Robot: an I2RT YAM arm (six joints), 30 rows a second.
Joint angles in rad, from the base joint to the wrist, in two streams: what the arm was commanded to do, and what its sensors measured. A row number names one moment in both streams.
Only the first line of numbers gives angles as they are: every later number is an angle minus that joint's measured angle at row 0.
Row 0, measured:
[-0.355, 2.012, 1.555, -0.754, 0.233, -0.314]
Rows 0 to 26, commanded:
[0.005, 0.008, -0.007, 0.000, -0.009, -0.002]
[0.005, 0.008, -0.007, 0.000, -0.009, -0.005]
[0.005, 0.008, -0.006, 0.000, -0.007, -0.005]
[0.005, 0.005, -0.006, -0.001, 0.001, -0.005]
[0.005, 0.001, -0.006, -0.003, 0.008, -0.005]
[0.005, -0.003, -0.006, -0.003, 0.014, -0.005]
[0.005, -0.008, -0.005, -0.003, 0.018, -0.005]
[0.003, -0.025, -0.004, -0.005, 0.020, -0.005]
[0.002, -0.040, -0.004, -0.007, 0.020, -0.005]
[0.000, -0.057, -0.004, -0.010, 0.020, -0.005]
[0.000, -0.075, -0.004, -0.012, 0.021, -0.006]
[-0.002, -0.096, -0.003, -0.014, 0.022, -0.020]
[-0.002, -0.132, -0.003, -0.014, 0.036, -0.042]
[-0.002, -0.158, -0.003, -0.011, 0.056, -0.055]
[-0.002, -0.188, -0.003, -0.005, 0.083, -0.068]
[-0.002, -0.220, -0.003, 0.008, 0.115, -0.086]
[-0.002, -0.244, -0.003, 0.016, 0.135, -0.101]
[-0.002, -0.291, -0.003, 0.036, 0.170, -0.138]
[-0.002, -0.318, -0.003, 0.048, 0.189, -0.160]
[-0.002, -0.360, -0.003, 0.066, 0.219, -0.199]
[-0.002, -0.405, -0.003, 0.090, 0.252, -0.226]
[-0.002, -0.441, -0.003, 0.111, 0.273, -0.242]
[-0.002, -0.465, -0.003, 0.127, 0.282, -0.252]
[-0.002, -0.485, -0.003, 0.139, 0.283, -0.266]
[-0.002, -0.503, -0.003, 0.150, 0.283, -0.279]
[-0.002, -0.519, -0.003, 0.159, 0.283, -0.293]
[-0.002, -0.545, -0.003, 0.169, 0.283, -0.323]
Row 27, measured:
[0.000, -0.486, -0.009, 0.148, 0.244, -0.239]
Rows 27 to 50, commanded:
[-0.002, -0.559, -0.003, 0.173, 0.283, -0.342]
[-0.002, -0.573, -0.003, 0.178, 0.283, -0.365]
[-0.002, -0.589, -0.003, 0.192, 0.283, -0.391]
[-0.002, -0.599, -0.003, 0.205, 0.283, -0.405]
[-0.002, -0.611, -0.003, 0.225, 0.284, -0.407]
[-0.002, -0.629, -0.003, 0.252, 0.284, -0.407]
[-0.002, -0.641, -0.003, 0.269, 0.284, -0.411]
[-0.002, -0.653, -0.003, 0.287, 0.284, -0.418]
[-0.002, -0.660, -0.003, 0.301, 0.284, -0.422]
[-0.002, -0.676, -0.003, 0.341, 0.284, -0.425]
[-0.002, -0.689, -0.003, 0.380, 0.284, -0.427]
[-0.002, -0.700, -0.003, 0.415, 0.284, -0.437]
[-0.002, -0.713, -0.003, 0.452, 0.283, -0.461]
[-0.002, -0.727, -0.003, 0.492, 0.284, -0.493]
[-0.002, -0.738, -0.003, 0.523, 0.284, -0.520]
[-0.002, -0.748, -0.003, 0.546, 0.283, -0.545]
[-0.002, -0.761, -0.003, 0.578, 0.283, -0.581]
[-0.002, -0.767, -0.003, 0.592, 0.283, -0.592]
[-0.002, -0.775, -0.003, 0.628, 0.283, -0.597]
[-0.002, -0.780, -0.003, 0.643, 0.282, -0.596]
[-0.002, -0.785, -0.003, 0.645, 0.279, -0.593]
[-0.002, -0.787, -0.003, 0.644, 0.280, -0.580]
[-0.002, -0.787, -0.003, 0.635, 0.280, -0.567]
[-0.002, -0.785, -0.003, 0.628, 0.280, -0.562]
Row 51, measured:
[0.000, -0.785, -0.011, 0.636, 0.267, -0.570]
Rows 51 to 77, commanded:
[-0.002, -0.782, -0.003, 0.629, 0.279, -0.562]
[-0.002, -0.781, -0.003, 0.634, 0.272, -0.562]
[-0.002, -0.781, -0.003, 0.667, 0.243, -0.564]
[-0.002, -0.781, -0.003, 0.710, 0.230, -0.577]
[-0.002, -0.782, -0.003, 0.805, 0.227, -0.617]
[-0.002, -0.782, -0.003, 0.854, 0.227, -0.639]
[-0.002, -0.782, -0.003, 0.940, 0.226, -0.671]
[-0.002, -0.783, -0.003, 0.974, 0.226, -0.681]
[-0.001, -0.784, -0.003, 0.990, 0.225, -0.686]
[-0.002, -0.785, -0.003, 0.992, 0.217, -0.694]
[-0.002, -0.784, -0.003, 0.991, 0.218, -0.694]
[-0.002, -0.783, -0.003, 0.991, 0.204, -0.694]
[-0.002, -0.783, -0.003, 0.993, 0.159, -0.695]
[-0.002, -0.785, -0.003, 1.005, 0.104, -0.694]
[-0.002, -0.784, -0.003, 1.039, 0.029, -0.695]
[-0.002, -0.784, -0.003, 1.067, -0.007, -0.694]
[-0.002, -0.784, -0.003, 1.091, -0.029, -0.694]
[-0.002, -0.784, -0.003, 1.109, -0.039, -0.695]
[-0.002, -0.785, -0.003, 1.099, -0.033, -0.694]
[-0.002, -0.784, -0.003, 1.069, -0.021, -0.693]
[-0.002, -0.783, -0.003, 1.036, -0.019, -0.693]
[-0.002, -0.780, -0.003, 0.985, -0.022, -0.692]
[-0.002, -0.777, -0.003, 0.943, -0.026, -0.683]
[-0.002, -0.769, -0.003, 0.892, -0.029, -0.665]
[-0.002, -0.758, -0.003, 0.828, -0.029, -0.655]
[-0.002, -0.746, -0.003, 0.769, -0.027, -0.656]
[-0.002, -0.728, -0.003, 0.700, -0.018, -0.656]
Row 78, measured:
[-0.001, -0.765, -0.013, 0.803, -0.015, -0.677]
